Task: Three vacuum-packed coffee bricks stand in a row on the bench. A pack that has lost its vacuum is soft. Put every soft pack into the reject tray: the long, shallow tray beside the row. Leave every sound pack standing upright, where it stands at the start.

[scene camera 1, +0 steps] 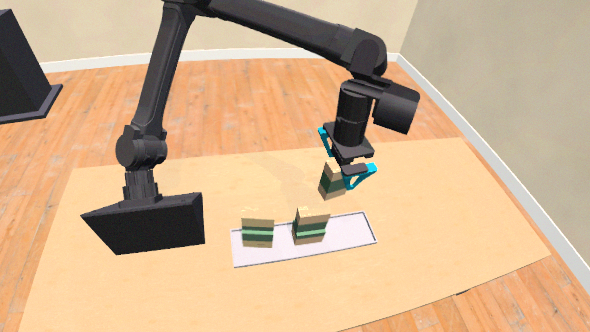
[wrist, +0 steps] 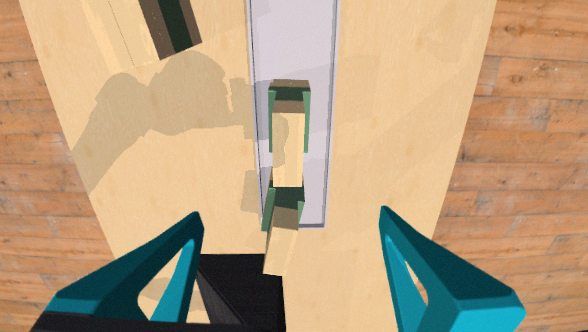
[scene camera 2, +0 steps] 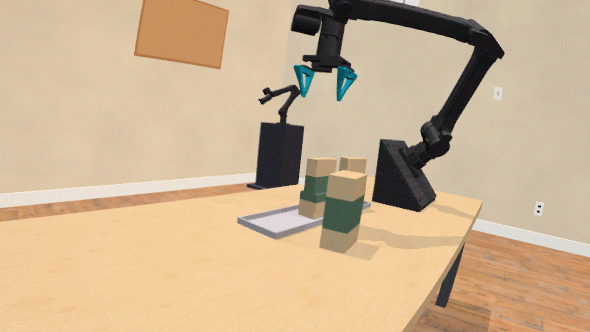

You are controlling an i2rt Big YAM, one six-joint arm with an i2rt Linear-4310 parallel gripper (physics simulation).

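Observation:
One tan pack with a flush green band stands upright on the bench beside the tray. A second pack stands upright in the tray near its middle; its green band sticks out in a step low on its sides. A third pack stands upright at the tray's end nearest the arm's base, with a similar stepped band; it is partly hidden in scene camera 2. My gripper is open and empty, high above the packs.
The arm's black wedge-shaped base stands on the bench near the tray's end. A black pedestal with another small arm stands on the floor beyond the bench.

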